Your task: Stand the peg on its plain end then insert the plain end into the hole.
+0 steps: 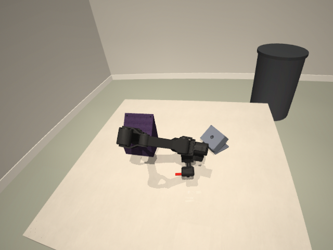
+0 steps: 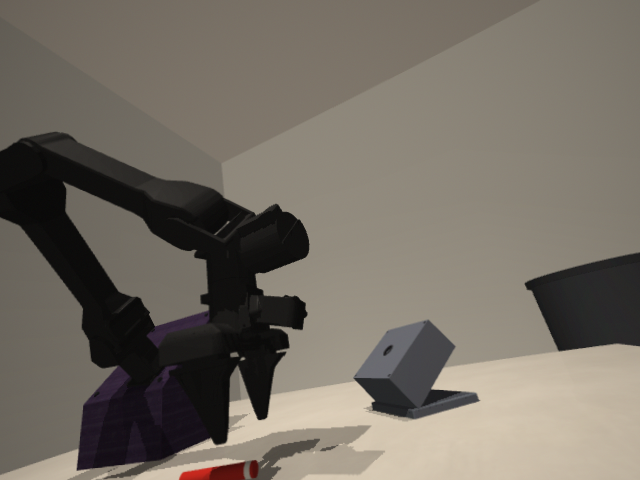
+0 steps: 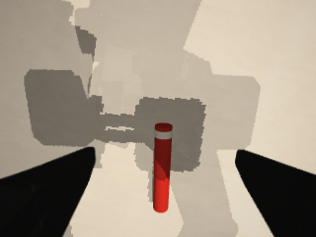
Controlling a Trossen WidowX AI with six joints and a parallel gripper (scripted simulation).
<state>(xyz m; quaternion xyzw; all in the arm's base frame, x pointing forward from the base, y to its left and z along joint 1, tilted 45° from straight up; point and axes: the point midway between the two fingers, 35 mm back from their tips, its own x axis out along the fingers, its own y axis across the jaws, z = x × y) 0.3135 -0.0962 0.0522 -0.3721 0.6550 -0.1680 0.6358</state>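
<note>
Right now the red peg is 1 cm behind my gripper tip and 3 cm below it. The rest, counted from my gripper tip: grey sloped panel (11 cm ahead, 25 cm to the left, 2 cm above).
</note>
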